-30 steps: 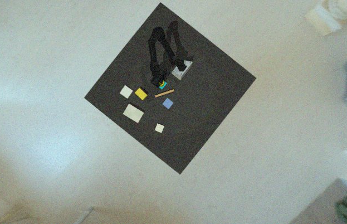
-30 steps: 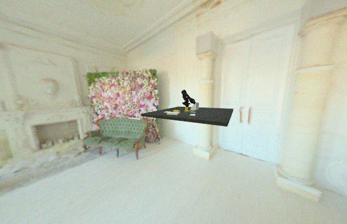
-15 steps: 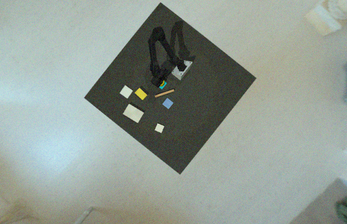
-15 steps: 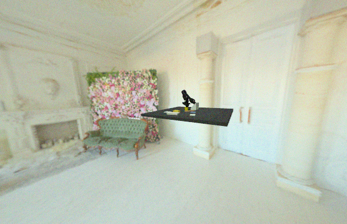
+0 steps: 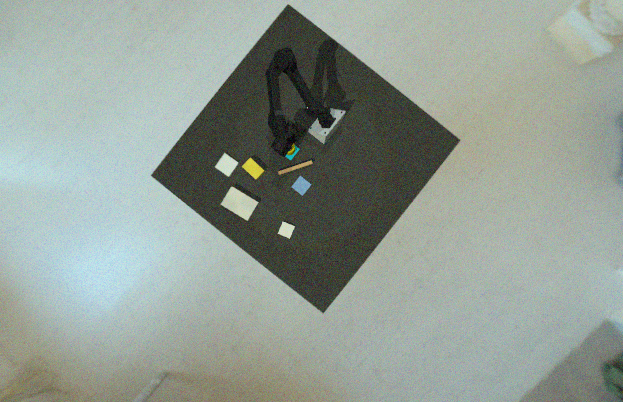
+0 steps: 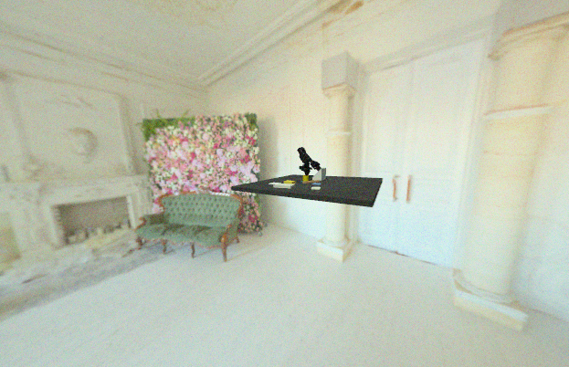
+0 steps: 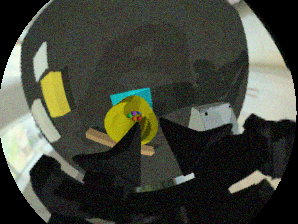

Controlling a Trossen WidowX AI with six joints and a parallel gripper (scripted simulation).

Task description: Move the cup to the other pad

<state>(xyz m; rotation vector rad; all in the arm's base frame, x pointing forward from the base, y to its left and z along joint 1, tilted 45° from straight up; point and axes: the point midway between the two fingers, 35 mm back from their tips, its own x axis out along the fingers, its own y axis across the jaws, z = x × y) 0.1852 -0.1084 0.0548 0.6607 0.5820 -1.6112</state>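
My gripper tip is 2 cm short of the cup, 2 cm above it and 1 cm to the left of it. From my gripper tip the other things lie so: cyan pad 7 cm below, 3 cm ahead; wooden stick 10 cm ahead, 8 cm to the left, 6 cm below.
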